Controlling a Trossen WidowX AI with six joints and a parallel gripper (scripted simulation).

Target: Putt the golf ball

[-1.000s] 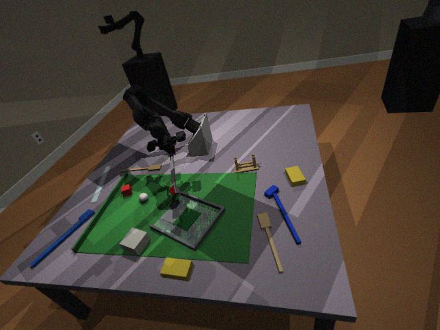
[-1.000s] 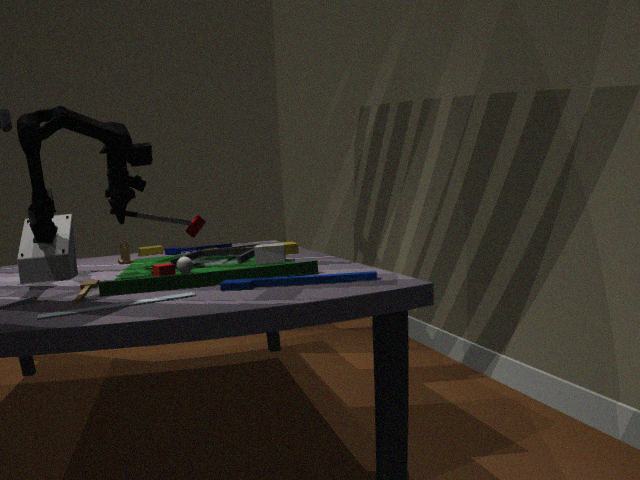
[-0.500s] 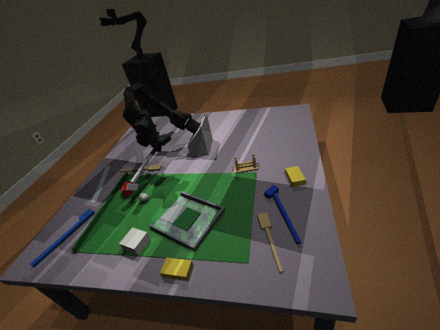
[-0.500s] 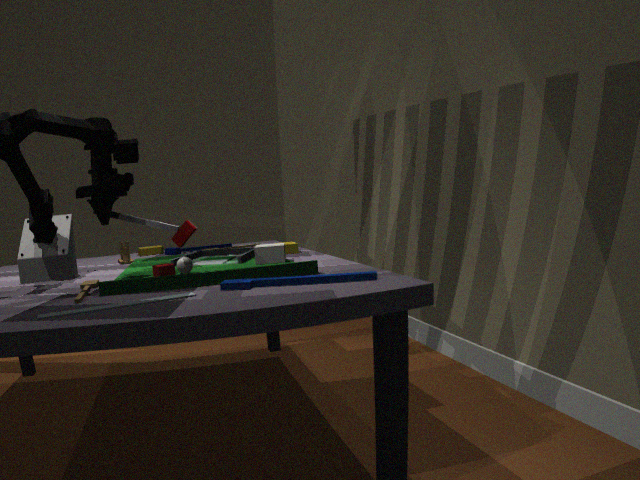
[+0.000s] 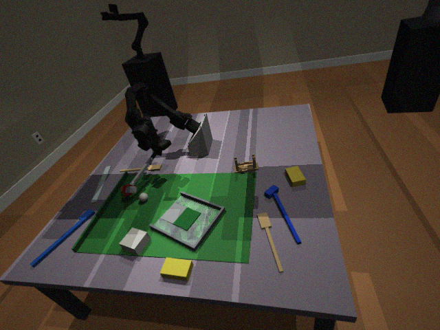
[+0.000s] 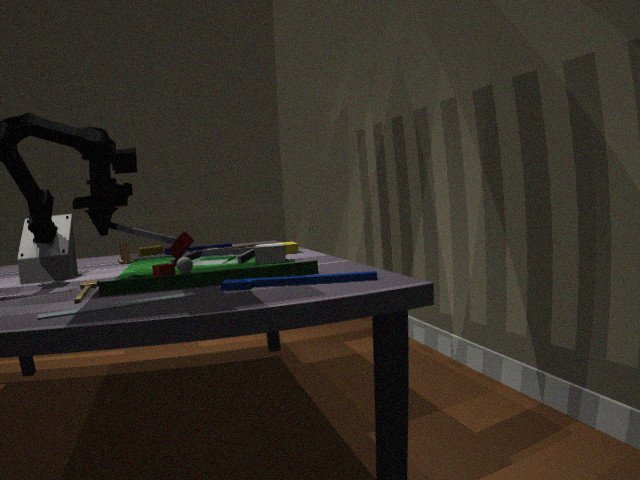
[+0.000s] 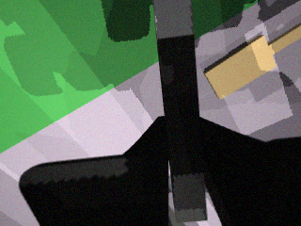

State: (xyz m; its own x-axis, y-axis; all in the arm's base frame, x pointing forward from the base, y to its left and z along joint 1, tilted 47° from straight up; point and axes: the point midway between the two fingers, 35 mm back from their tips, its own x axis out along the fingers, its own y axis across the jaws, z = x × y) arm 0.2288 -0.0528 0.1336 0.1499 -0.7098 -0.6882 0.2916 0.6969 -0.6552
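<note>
My gripper tip is now 110 mm short of the red putter, 30 mm to the left of it and 10 mm above it. From my gripper tip the other things lie so: pale strip 350 mm to the right, 120 mm below, 120 mm ahead; then red cube 180 mm ahead, 140 mm to the right, 90 mm below; then white golf ball 210 mm ahead, 90 mm below, 10 mm to the right.
</note>
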